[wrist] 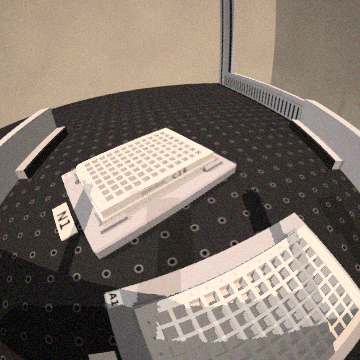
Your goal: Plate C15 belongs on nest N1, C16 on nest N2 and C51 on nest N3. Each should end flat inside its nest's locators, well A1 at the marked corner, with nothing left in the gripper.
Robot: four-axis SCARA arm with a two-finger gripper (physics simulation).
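Frame: origin at the arm's base, x ahead, y left, z up, level; metres.
Seen in the pictures: gripper, fingertip midpoint: [177, 106].
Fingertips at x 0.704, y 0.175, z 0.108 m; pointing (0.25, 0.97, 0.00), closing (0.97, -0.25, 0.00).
Offsets run from my fingertips to a thing's top centre. "pt": to the spot under its first point. Level surfaces: height alone.
A white well plate @[0.065 m left, 0.023 m back, 0.069 m down] [145, 165] lies on a pale nest @[0.065 m left, 0.023 m back, 0.078 m down] [165, 215] left of the middle, looking flat between its locators. A tag @[pt 0.022 m left, 0.110 m back, 0.094 m down] [63, 220] beside this nest reads N1. The plate's small side label is too blurred to read surely. A second plate with larger square openings @[0.105 m right, 0.023 m ahead, 0.069 m down] [250, 295] lies on another nest @[0.105 m right, 0.023 m ahead, 0.080 m down] [220, 255] at the lower right, partly in shadow and cut off by the view's edge; its seating cannot be fully judged. This nest's near left corner is marked A1. My gripper [177, 106] is open and empty, its fingers wide apart at both sides, above the table. Nest N3 does not show.
The dark table @[0.095 m down] [150, 107] has a grid of small ringed holes. A slatted grey rail @[pt 0.288 m left, 0.299 m ahead, 0.075 m down] [262, 95] and an upright post @[pt 0.511 m left, 0.306 m ahead, 0.067 m up] [226, 40] stand at the back right. Part of a pale tag @[pt 0.098 m right, 0.075 m back, 0.094 m down] [103, 355] shows at the bottom edge. Dark shadows cross the lower left.
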